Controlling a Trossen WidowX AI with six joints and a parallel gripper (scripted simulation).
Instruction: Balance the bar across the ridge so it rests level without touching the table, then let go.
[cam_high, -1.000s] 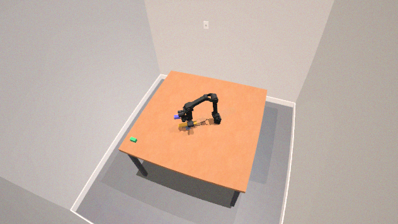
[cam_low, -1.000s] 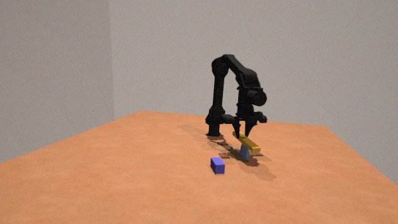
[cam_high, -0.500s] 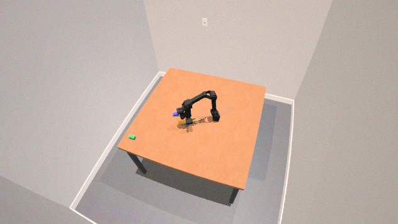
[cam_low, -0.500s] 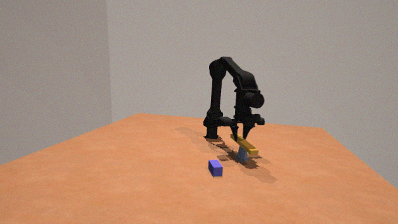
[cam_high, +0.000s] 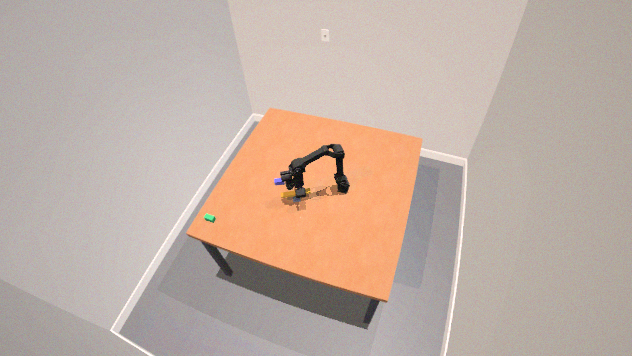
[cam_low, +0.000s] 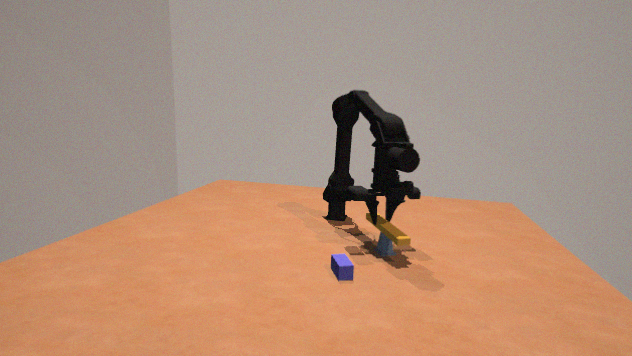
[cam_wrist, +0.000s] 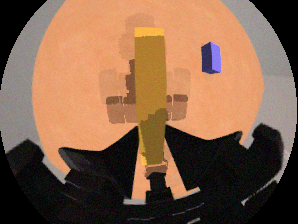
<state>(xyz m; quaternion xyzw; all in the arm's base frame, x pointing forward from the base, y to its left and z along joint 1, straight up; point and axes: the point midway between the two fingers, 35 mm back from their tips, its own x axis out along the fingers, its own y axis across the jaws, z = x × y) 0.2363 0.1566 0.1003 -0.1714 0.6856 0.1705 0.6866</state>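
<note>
Right now my gripper tip is 3 cm short of the yellow bar and 1 cm to the right of it. Round my gripper tip: green block (50 cm ahead, 34 cm to the left, 5 cm below); then purple block (19 cm ahead, 7 cm to the right, 5 cm below).
</note>
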